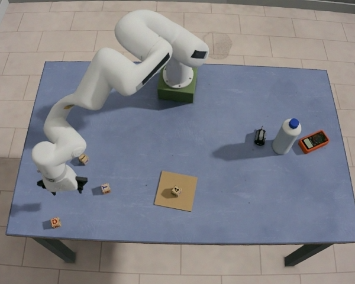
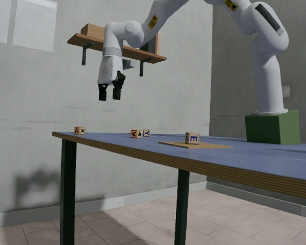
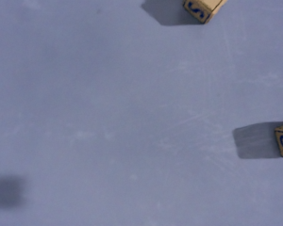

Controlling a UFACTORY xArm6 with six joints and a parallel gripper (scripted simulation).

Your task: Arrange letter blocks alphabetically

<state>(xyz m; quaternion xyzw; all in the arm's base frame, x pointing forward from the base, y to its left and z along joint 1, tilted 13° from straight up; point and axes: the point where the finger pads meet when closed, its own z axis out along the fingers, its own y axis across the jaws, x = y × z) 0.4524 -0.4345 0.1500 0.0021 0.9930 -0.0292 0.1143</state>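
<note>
My hand is 10 mm past the tan mat, 380 mm to the right of it and 140 mm above it. The rest, counted from my hand: black object: 200 mm behind, 760 mm to the left, 130 mm below; then wooden block: 70 mm ahead, 80 mm to the right, 130 mm below; then orange multimeter: 150 mm behind, 980 mm to the left, 130 mm below.
</note>
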